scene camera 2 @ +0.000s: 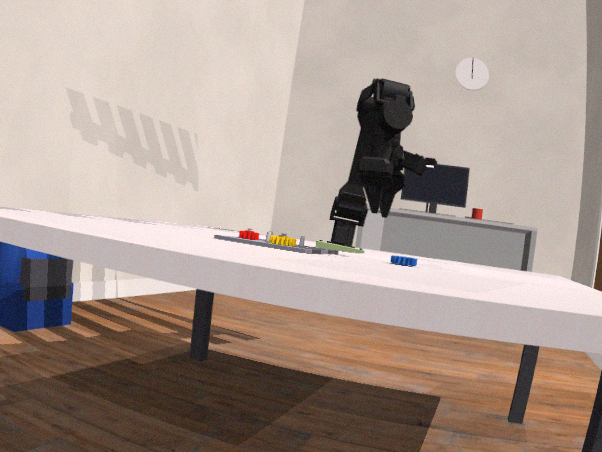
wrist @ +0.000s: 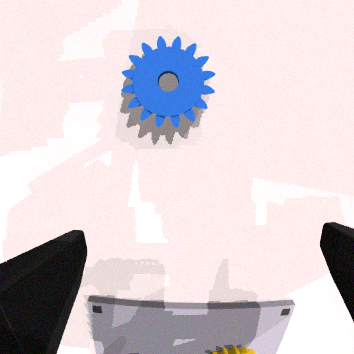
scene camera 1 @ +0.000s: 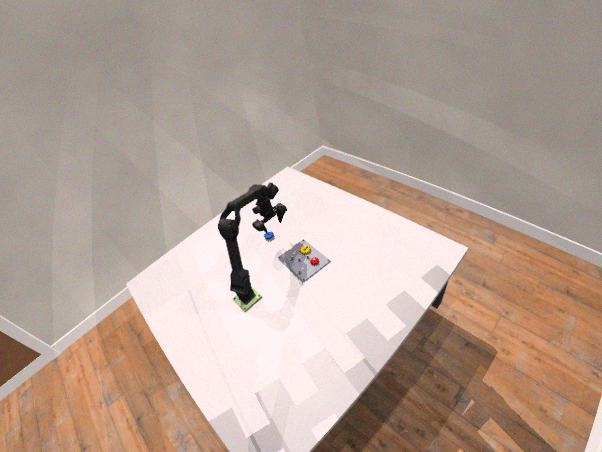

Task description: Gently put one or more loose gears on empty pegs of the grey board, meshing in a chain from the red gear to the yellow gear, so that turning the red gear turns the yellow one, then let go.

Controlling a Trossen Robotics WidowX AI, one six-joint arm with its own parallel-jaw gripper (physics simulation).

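Frame: origin at the arm's base, x ahead, y left, z up, level; centimetres.
Where they show: gripper, fingertip midpoint: [scene camera 2: 379,215] [wrist: 207,240] [scene camera 1: 273,228]; arm's base at its link origin: [scene camera 2: 340,245] [scene camera 1: 247,296].
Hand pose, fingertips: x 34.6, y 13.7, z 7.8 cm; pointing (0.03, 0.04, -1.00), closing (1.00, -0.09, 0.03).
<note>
Things, the pixels of their top centre, and the offset from my fingertips. "spot": a spot on its surface instead.
- blue gear at its top centre: [wrist: 167,80] [scene camera 2: 404,256] [scene camera 1: 268,234] dx -0.7, dy +6.0, dz -7.4 cm
- grey board at its top centre: [scene camera 2: 279,232] [scene camera 1: 302,255] dx -2.6, dy -20.9, dz -6.1 cm
- yellow gear at its top centre: [scene camera 2: 283,235] [scene camera 1: 305,248] dx +1.9, dy -18.4, dz -6.6 cm
- red gear at a spot on its surface: [scene camera 2: 249,235] spot: dx +0.7, dy -26.1, dz -7.5 cm
- peg at its top centre: [scene camera 2: 302,236] dx -5.6, dy -16.5, dz -6.2 cm
A blue gear [scene camera 1: 269,236] [scene camera 2: 404,260] [wrist: 148,90] lies flat on the table, off the grey board [scene camera 1: 313,271] [scene camera 2: 230,239] [wrist: 145,332]. A yellow gear [scene camera 1: 305,249] [scene camera 2: 283,241] [wrist: 233,350] and a red gear [scene camera 1: 314,260] [scene camera 2: 249,235] sit on the board, with bare grey pegs beside them, one peg [scene camera 2: 302,241] standing near the yellow gear. My gripper [scene camera 1: 273,226] [scene camera 2: 380,213] [wrist: 207,240] is open and empty, above the table. In the wrist view the blue gear is ahead of the fingertips. The red gear does not show there.
The white table [scene camera 1: 360,225] [scene camera 2: 150,250] carries the arm's green base plate [scene camera 1: 257,300] [scene camera 2: 352,249], which stands beside the board. Behind the table in scene camera 2 are a grey cabinet [scene camera 2: 450,240], a monitor [scene camera 2: 442,185] and a red cup [scene camera 2: 477,214].
</note>
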